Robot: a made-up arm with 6 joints. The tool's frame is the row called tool. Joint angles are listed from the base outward.
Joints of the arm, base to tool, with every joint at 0 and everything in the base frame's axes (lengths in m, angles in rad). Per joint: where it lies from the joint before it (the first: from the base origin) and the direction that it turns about. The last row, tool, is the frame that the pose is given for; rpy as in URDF.
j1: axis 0 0 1 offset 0.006 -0.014 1.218
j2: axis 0 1 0 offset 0.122 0.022 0.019
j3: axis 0 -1 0 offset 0.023 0.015 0.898
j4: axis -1 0 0 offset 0.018 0.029 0.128
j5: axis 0 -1 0 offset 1.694 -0.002 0.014
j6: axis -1 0 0 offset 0.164 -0.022 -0.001
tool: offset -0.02 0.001 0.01 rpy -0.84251 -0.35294 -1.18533
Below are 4 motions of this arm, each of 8 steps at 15 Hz.
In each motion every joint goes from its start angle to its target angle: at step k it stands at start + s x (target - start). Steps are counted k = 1, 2, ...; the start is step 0. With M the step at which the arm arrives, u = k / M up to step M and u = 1 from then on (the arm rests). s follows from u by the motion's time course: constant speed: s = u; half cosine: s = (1 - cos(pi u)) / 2; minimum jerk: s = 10 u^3 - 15 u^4 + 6 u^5.
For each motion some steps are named. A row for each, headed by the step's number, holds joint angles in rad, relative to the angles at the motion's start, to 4 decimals.
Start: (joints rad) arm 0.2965 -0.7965 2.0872 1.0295 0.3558 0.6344
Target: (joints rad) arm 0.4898 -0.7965 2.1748 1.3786 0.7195 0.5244
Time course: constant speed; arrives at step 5
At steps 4, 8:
4: 0.1546 0.0000 0.0701 0.2793 0.2910 -0.0880
8: 0.1933 0.0000 0.0876 0.3491 0.3637 -0.1100

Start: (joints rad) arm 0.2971 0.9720 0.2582 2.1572 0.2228 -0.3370
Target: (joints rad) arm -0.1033 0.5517 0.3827 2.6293 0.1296 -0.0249
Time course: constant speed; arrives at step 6
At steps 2, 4, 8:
2: -0.1335 -0.1401 0.0415 0.1574 -0.0311 0.1040
4: -0.2669 -0.2802 0.0830 0.3147 -0.0621 0.2081
8: -0.4004 -0.4203 0.1245 0.4721 -0.0932 0.3121

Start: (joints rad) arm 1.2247 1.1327 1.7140 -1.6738 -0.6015 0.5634
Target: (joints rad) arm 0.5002 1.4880 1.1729 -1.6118 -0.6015 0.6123
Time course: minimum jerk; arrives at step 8
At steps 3, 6, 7, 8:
3: -0.1994 0.0978 -0.1489 0.0171 0.0000 0.0135
6: -0.6495 0.3185 -0.4851 0.0556 0.0000 0.0438
7: -0.7129 0.3496 -0.5324 0.0610 0.0000 0.0481
8: -0.7245 0.3553 -0.5411 0.0620 0.0000 0.0489

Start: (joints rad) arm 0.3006 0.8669 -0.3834 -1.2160 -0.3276 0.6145
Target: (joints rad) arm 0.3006 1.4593 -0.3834 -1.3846 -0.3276 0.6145
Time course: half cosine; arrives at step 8
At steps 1, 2, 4, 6, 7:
1: 0.0000 0.0225 0.0000 -0.0064 0.0000 0.0000
2: 0.0000 0.0868 0.0000 -0.0247 0.0000 0.0000
4: 0.0000 0.2962 0.0000 -0.0843 0.0000 0.0000
6: 0.0000 0.5056 0.0000 -0.1439 0.0000 0.0000
7: 0.0000 0.5699 0.0000 -0.1622 0.0000 0.0000

